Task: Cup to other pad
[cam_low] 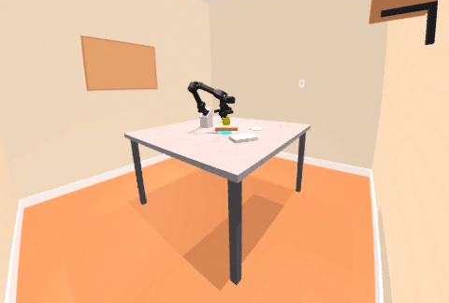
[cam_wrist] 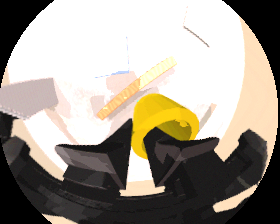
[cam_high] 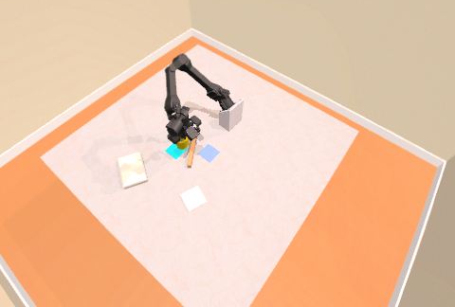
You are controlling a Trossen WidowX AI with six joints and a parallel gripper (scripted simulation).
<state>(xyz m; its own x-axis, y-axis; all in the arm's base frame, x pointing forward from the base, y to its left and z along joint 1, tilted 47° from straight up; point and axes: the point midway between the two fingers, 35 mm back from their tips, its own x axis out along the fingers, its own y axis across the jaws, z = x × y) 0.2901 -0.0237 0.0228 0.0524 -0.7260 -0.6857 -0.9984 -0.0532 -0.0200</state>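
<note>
My gripper tip is 5 cm short of the bright cyan pad, 4 cm to the left of it and 10 cm above it. Also, from my gripper tip: pale blue pad (6 cm behind, 11 cm to the left, 10 cm below); yellow cup (2 cm ahead); thin wooden bar (4 cm to the left, 9 cm below).
</note>
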